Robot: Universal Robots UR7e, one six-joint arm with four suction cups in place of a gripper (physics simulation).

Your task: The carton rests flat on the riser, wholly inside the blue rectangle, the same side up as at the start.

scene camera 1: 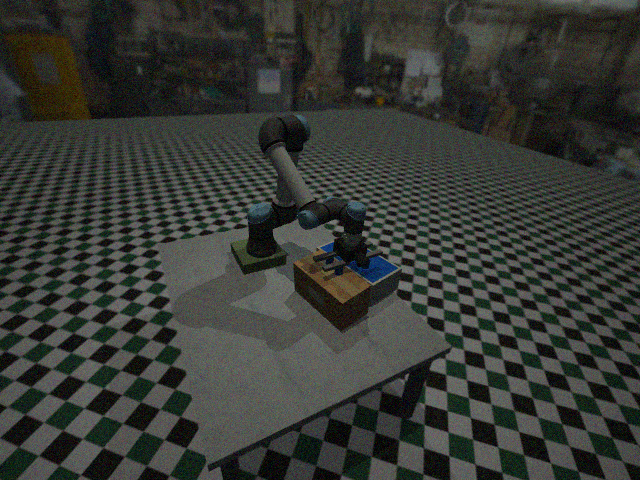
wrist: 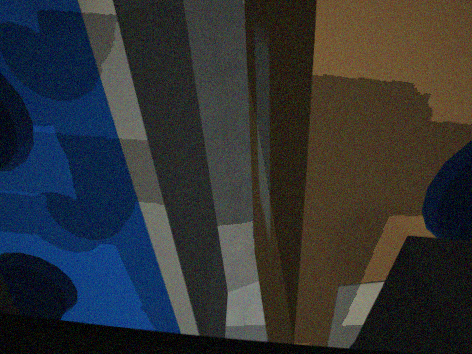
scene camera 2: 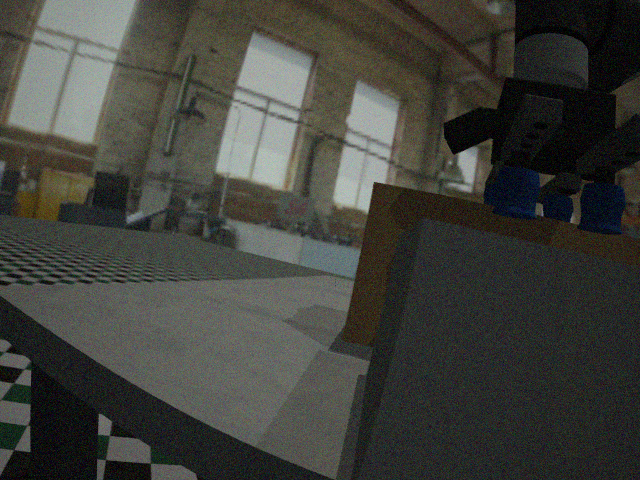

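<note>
The brown carton stands upright on the table, close beside the grey riser, with a narrow gap between them. Its top is about level with the riser top. The blue rectangle on the riser is bare. My suction tool straddles the gap. Some of its blue cups press on the carton's top near the edge that faces the riser, and the others hang over the blue rectangle. One cup shows on the carton in the wrist view.
The grey table carries the arm's green base plate behind the carton. A checkered floor lies all around. The table's front edge is well away from the carton.
</note>
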